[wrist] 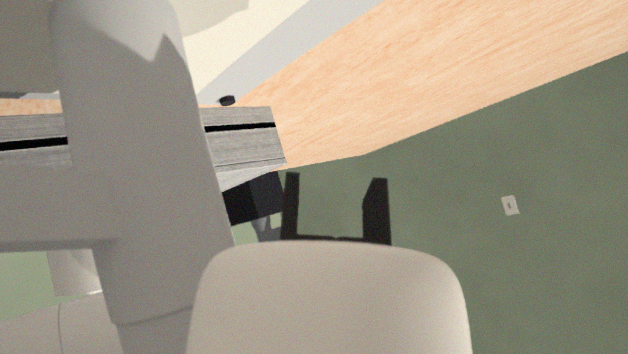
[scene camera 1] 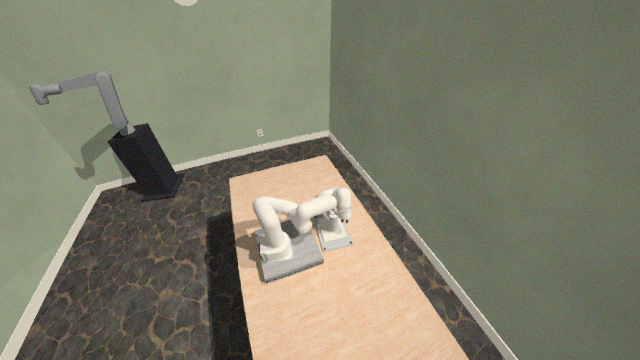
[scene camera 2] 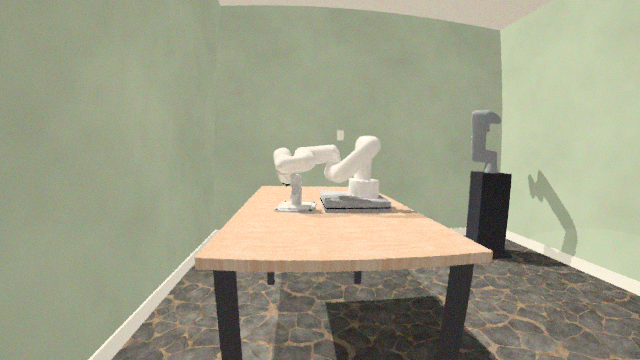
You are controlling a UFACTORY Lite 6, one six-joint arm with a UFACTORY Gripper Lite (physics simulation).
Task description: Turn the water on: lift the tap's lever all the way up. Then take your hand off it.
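Places are measured from the arm's base along level axes (x ahead, y left, z up), in millimetres.
Pixels of known places: end effector, tool point: (wrist: 333, 215) (scene camera 1: 344, 220) (scene camera 2: 285, 182); arm's base, origin of the base link: (scene camera 1: 279, 249) (scene camera 2: 361, 195).
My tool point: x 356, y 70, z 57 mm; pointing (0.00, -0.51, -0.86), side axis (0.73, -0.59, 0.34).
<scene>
Ahead of a thing's pixels: the offset from my tool point to its top centre. "pt": to the spot under its first point. Level surfaces: height alone.
The tap (scene camera 1: 333, 223) (scene camera 2: 296, 191) stands on its base plate (scene camera 1: 337, 245) (scene camera 2: 280, 209). In the wrist view the tap's grey column {pt dx -35, dy +36, dz -35 mm} (wrist: 145, 150) is large and close, left of the fingers. The lever {dx -60, dy +77, dz +45 mm} (scene camera 2: 296, 176) is small on the tap's top; its tilt cannot be told, and the arm partly covers the top in scene camera 1. In the wrist view the column's top end is cut by the lower edge. My gripper (scene camera 1: 345, 221) (scene camera 2: 285, 184) (wrist: 336, 176) is open, with nothing between the fingers. It is beside the tap's upper part, on the side away from my base; contact cannot be seen.
My arm's base stands on a grey block (scene camera 1: 302, 260) (scene camera 2: 355, 201) (wrist: 247, 144) beside the tap, on the wooden table {dz -111 mm} (scene camera 1: 360, 300) (scene camera 2: 340, 240) (wrist: 425, 75). My arm reaches over the tap. A grey arm on a black pedestal (scene camera 1: 145, 160) (scene camera 2: 489, 210) stands away from the table.
</scene>
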